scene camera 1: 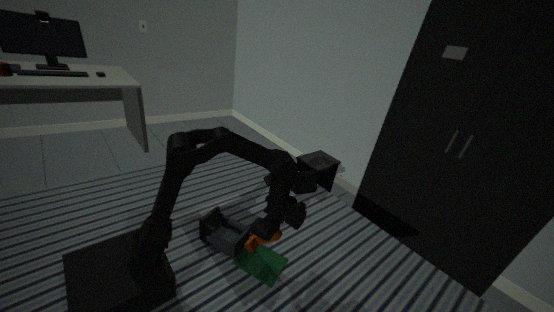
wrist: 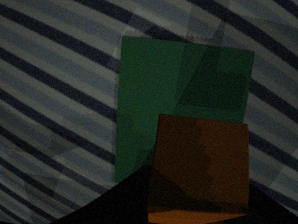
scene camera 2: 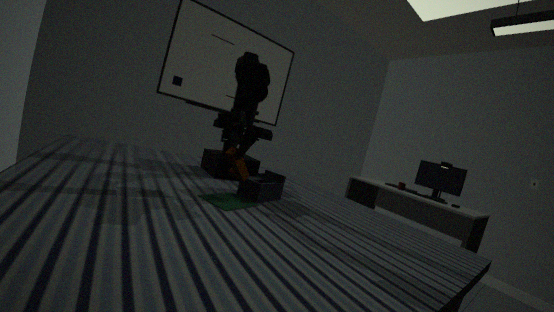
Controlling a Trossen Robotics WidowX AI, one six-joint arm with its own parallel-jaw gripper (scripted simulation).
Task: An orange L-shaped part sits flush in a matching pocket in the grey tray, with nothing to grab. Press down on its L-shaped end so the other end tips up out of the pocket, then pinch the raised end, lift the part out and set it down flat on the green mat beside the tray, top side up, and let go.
Labels:
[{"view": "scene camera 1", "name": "my gripper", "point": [271,235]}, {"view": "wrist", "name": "my gripper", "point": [189,180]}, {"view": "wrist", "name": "green mat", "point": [180,78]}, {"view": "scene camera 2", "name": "my gripper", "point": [234,157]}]

